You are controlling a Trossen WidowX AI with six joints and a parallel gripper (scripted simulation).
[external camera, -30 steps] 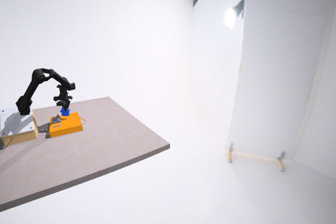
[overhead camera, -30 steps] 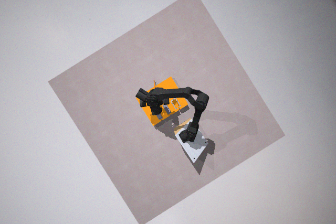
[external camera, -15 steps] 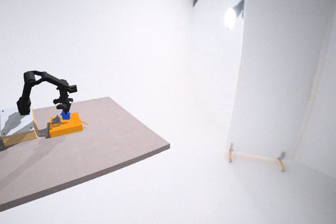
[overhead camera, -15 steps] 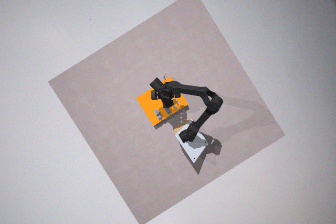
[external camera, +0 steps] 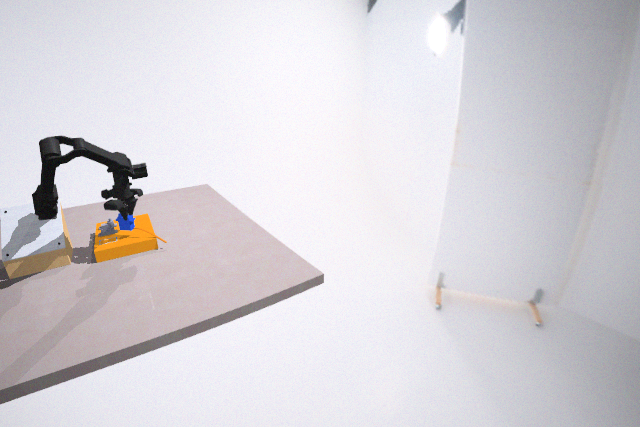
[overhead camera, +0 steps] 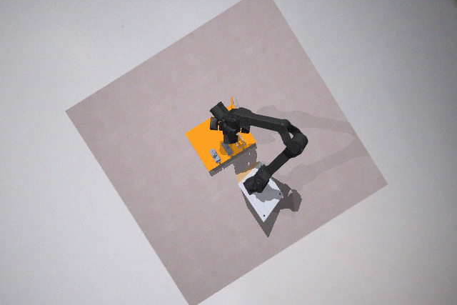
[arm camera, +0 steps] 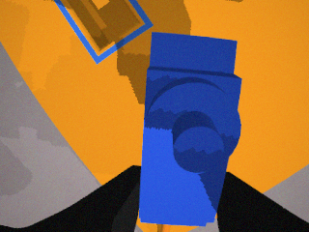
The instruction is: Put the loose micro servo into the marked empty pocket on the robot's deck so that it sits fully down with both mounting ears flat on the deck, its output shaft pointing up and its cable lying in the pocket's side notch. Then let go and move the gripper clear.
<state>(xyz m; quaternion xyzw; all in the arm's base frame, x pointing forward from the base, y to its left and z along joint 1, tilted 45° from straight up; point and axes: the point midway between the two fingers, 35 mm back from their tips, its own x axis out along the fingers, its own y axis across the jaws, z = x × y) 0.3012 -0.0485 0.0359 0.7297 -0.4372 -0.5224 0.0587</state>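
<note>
Right now my gripper tip is 100 mm above the orange robot deck, 70 mm to the right of it and 10 mm short of it.
</note>
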